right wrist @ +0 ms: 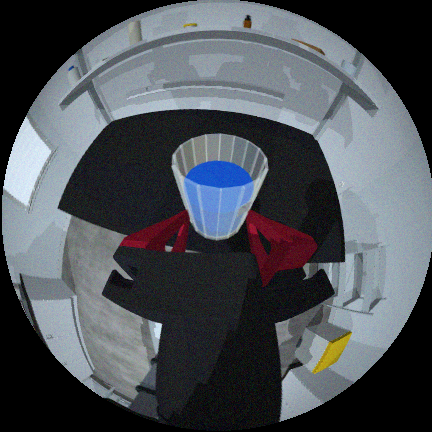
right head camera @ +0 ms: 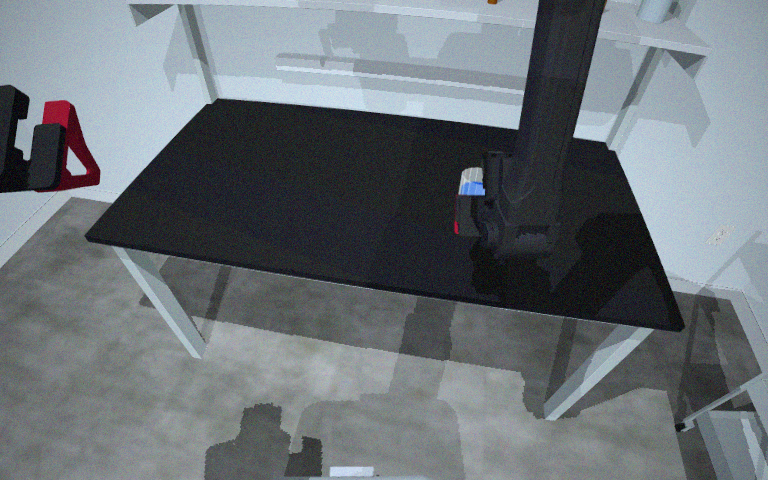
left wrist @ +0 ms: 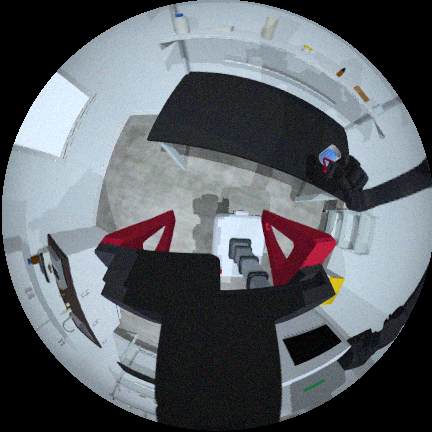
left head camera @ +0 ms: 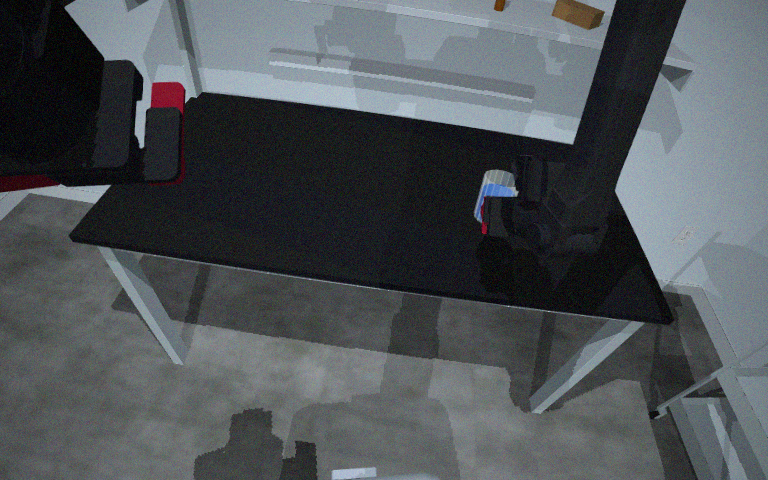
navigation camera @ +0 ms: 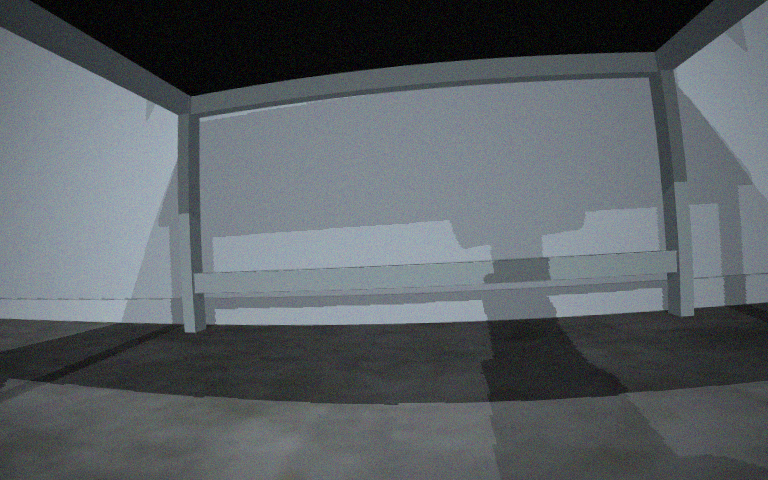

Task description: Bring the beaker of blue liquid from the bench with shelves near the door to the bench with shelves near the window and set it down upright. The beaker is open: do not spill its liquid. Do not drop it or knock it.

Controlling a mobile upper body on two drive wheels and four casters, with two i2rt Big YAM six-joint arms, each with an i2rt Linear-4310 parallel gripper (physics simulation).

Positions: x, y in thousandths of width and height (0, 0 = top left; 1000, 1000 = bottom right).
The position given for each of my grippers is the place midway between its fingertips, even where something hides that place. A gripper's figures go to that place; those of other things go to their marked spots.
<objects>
My right gripper (right wrist: 503, 497) is 13 cm from the lens. A beaker of blue liquid (right wrist: 506, 406) is 12 cm from the lens. A white wheeled cart (right wrist: 800, 642): 134 cm from the lens. A white bin with yellow lid (right wrist: 742, 800): 158 cm from the lens. The marked spots on the white wheeled cart and the beaker of blue liquid are 130 cm apart.
</objects>
